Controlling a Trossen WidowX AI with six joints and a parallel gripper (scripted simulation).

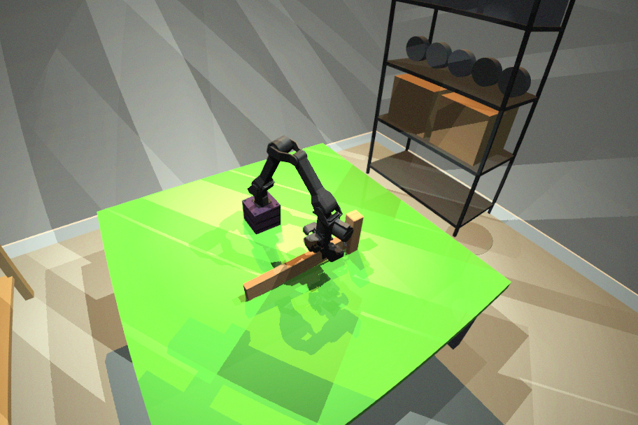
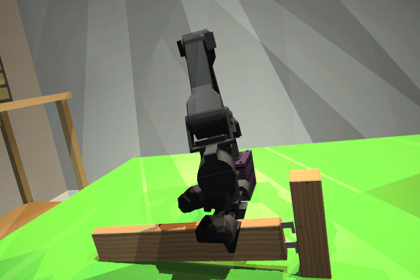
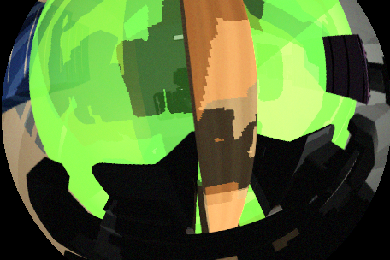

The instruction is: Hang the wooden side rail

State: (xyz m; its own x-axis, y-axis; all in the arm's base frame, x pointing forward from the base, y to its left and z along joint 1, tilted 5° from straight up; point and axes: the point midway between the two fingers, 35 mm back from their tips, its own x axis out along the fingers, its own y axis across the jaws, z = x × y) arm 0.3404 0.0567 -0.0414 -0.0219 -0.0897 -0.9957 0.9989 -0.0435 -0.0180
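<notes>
The headboard post lies 140 mm to the left of my gripper tip, 40 mm above it and 10 mm ahead of it.
</notes>
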